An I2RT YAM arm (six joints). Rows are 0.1 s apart.
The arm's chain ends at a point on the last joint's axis. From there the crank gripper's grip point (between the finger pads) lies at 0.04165 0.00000 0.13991 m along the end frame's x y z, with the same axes.
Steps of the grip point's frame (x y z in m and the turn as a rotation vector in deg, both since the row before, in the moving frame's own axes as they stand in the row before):
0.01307 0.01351 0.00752 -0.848 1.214 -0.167
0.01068 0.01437 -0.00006 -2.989 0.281 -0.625
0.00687 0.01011 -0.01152 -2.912 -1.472 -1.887
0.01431 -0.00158 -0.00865 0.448 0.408 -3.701
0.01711 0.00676 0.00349 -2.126 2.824 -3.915
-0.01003 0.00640 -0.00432 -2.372 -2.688 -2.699
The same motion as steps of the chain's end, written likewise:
0.01011 0.01157 0.00845 -0.848 1.214 -0.167
0.00996 0.00754 0.00032 -2.989 0.281 -0.625
0.01038 0.00429 -0.01240 -2.912 -1.472 -1.887
0.01344 0.00223 -0.00834 0.448 0.408 -3.701
0.01019 0.00469 0.00575 -2.126 2.824 -3.915
-0.00352 0.00238 -0.00604 -2.372 -2.688 -2.699

